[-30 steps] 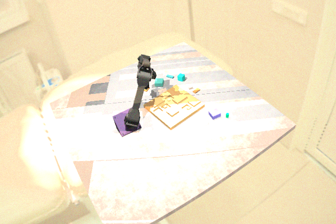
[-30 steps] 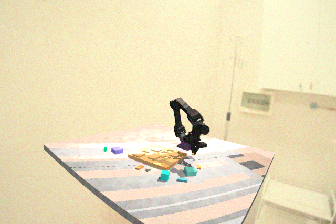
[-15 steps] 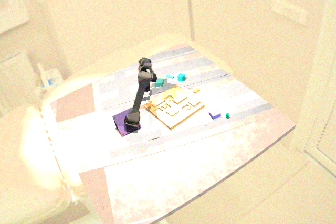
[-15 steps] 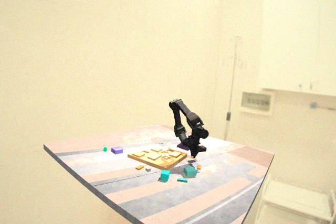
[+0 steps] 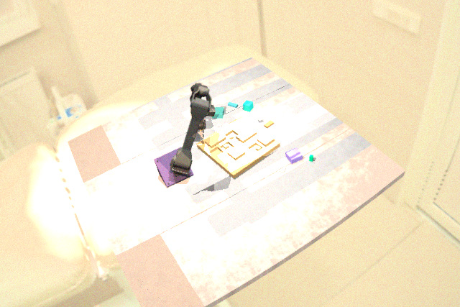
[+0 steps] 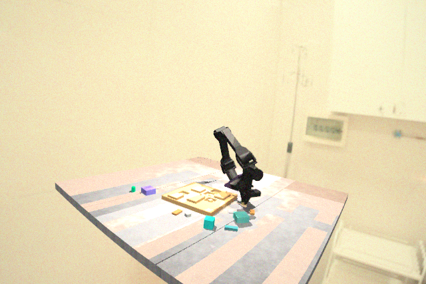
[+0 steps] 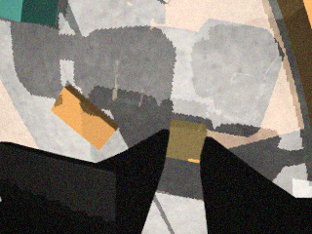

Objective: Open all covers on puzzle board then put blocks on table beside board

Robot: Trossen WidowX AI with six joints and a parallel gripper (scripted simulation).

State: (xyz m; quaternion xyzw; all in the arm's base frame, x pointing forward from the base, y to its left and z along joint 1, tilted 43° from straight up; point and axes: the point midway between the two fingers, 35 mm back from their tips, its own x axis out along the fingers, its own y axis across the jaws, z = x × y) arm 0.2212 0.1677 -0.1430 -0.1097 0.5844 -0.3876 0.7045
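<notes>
Now: gripper tip 130 mm short of the teal block, 70 mm to the right of it and 10 mm above it. The rest, counted from my gripper tip: cyan cube 290 mm ahead, 10 mm to the left; flat teal piece 230 mm ahead, 90 mm to the left, 10 mm below; small grey piece 290 mm ahead, 110 mm to the right, 10 mm below.
</notes>
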